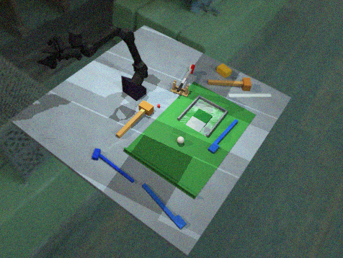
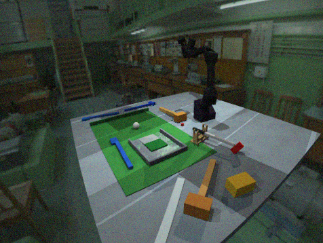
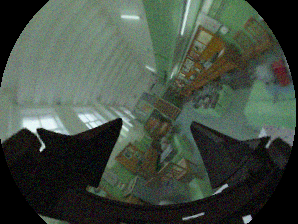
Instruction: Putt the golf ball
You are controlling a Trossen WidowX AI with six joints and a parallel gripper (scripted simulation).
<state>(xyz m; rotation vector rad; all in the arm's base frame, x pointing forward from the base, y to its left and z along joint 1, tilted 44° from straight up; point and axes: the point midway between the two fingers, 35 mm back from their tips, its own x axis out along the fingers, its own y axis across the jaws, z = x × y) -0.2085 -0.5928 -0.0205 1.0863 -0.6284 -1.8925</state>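
Right now the red putter is 77 cm to the left of my gripper tip, 47 cm below it and 38 cm ahead of it. From my gripper tip the other things lie so: tiny red cube (51 cm below, 47 cm to the left, 37 cm ahead); then green mat (66 cm ahead, 51 cm below, 44 cm to the left); then white golf ball (64 cm ahead, 49 cm below, 33 cm to the left).
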